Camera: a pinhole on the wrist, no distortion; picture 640 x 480 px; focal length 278.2 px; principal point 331.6 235.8 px. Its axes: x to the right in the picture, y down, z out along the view. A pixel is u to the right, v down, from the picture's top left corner.
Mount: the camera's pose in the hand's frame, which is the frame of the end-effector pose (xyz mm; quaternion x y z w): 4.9 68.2 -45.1 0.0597 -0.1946 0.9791 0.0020
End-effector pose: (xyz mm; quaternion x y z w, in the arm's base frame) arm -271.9 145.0 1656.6 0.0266 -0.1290 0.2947 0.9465
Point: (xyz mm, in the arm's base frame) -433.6 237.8 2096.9
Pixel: 348 58
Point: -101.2 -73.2 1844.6
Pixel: 310 433
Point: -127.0 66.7 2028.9
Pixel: 262 271
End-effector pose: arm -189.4 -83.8 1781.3 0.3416 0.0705 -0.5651 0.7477
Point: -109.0 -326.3 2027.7
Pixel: 281 44
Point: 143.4 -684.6 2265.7
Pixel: outside the picture
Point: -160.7 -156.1 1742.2
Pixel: 79 379
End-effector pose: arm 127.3 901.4 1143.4 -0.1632 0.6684 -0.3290 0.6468
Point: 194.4 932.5 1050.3
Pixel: 242 18
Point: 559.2 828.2 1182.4
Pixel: 387 157
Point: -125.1 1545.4 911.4
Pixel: behind the camera
